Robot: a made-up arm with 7 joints.
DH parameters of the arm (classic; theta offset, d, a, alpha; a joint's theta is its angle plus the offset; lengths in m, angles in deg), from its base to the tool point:
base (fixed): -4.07 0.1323 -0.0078 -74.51
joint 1: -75.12 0.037 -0.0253 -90
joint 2: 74 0.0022 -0.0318 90
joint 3: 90 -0.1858 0.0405 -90
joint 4: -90 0.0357 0.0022 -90
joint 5: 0 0.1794 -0.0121 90
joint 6: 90 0.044 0.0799 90
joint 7: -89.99 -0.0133 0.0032 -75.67
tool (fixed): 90 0.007 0 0
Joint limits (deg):
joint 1: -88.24..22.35
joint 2: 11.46..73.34
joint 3: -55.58..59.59
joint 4: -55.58..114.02
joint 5: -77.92..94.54
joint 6: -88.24..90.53
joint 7: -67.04..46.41
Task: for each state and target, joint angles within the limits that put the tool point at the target. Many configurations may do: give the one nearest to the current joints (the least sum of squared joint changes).
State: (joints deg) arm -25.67 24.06 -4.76 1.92 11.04 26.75 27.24
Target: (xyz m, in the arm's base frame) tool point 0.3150 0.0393 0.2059
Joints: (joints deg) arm -45.52 22.99 -17.86 -27.52 15.10 16.71 27.01
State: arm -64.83 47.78 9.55 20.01 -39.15 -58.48 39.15
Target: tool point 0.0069 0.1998 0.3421
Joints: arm -74.35 54.77 29.79 -25.40 -25.13 -79.38 38.20
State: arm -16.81 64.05 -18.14 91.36 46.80 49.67 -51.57
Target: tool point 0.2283 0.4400 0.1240
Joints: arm -40.84 67.99 -17.82 75.39 52.21 28.10 -46.48
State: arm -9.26 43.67 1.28 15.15 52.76 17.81 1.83
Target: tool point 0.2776 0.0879 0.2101
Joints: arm -29.67 50.60 -9.57 -25.91 61.72 7.00 2.48
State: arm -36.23 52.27 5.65 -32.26 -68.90 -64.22 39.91
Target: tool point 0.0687 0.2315 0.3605
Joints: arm -51.35 60.26 33.82 -28.90 -67.86 -68.13 40.15
